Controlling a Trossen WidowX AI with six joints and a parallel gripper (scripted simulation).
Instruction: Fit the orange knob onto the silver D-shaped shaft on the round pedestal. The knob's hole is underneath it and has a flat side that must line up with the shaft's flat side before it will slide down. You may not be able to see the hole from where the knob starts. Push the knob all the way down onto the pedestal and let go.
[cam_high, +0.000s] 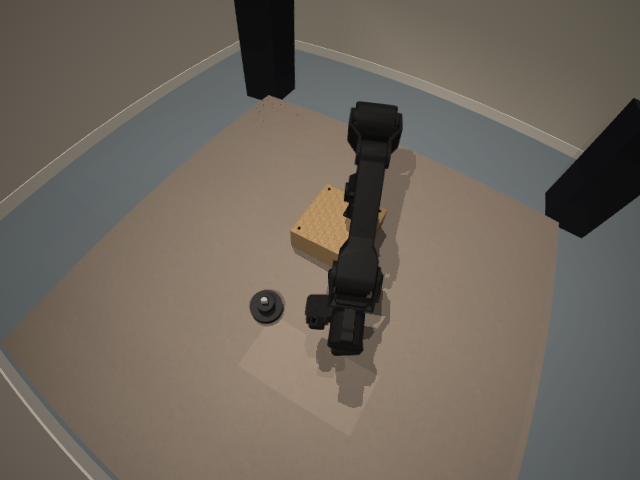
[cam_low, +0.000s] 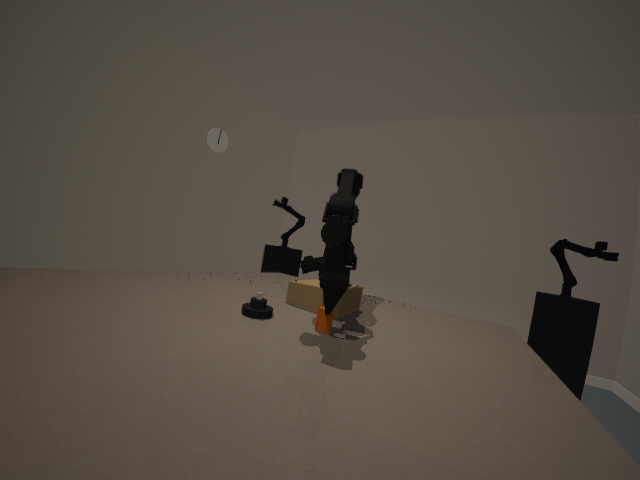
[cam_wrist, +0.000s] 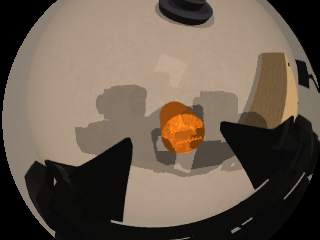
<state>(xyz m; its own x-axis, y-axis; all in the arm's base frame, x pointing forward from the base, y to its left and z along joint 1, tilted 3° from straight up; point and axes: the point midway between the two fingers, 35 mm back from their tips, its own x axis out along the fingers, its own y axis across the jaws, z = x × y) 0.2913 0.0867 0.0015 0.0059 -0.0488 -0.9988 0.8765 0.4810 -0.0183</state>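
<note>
Right now the orange knob is 1 cm below my gripper tip. Round my gripper tip: black round pedestal: 18 cm to the right, 4 cm ahead, 3 cm below.
</note>
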